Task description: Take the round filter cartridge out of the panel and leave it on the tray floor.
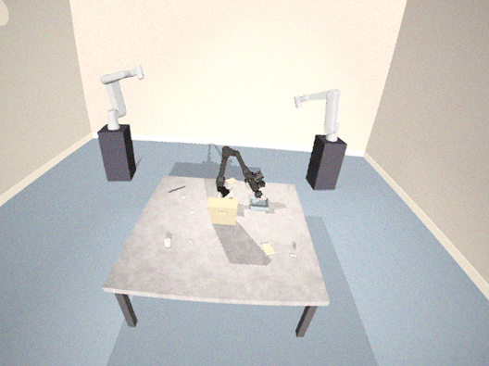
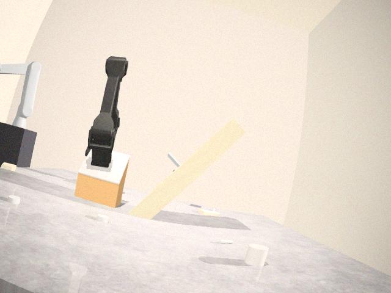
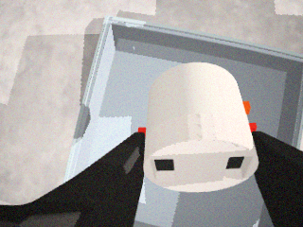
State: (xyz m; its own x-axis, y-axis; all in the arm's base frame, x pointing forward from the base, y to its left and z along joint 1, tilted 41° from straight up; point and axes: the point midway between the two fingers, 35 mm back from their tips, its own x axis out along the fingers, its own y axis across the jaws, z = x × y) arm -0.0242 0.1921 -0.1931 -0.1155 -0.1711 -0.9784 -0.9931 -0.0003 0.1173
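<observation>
My gripper tip is right at the round filter cartridge. The rest, counted from my gripper tip: grey tray (7 cm below).
</observation>
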